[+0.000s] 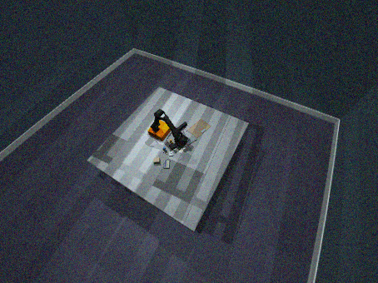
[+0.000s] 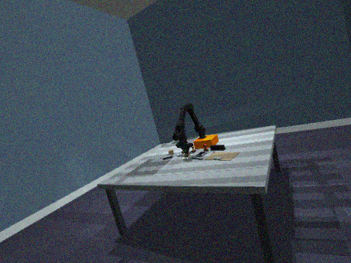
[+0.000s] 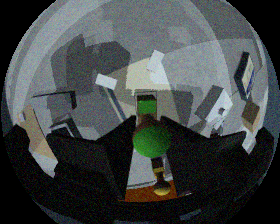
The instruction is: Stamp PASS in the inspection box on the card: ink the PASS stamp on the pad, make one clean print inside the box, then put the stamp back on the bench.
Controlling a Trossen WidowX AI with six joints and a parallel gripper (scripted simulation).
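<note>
My gripper tip is right at the green-knob stamp. Round my gripper tip: dark rectangular pad (2 cm behind, 14 cm to the left, 2 cm below); white card (1 cm ahead, 3 cm below); blue-knob stamp (10 cm behind, 11 cm to the right).
</note>
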